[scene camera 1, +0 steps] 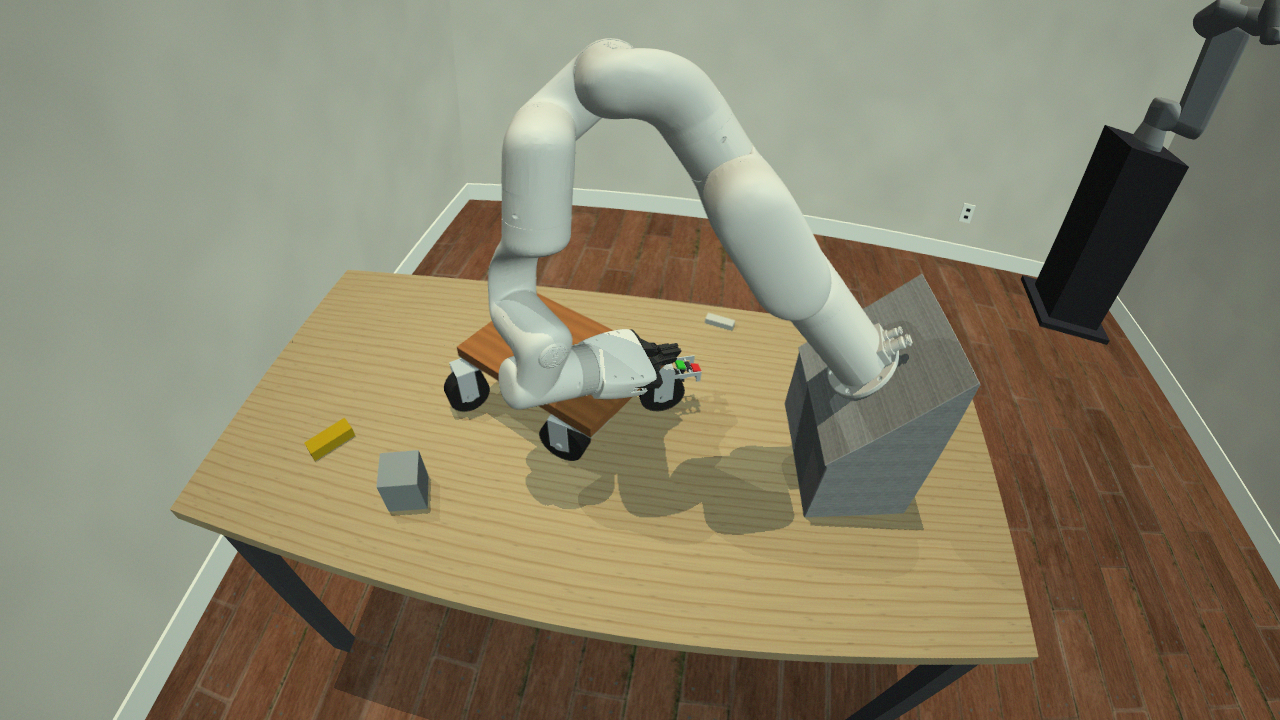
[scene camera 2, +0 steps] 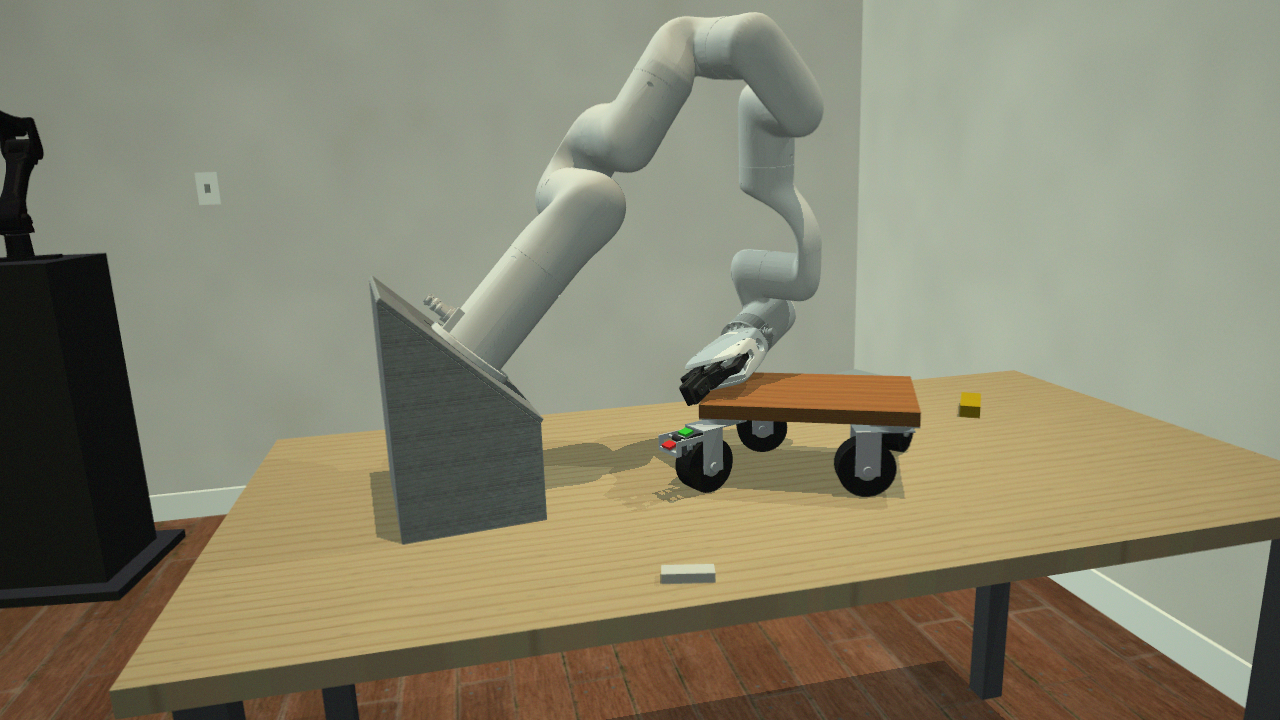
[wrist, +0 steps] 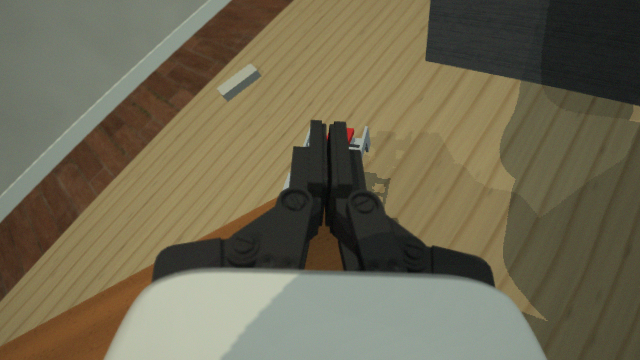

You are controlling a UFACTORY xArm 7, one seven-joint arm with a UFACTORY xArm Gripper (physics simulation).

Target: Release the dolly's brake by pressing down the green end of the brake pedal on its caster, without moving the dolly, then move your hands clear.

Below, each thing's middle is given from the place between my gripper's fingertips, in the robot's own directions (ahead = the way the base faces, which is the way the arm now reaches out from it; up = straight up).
Right now my hand is 17 cm short of the dolly [scene camera 2: 882, 411], 8 cm above it and 4 cm to the right of it. Round my hand: grey cube [scene camera 1: 402, 482] (36 cm ahead, 32 cm to the left, 10 cm below); white bar [scene camera 2: 686, 573] (27 cm to the right, 13 cm below, 4 cm behind); yellow block [scene camera 1: 332, 437] (57 cm ahead, 29 cm to the left, 13 cm below).
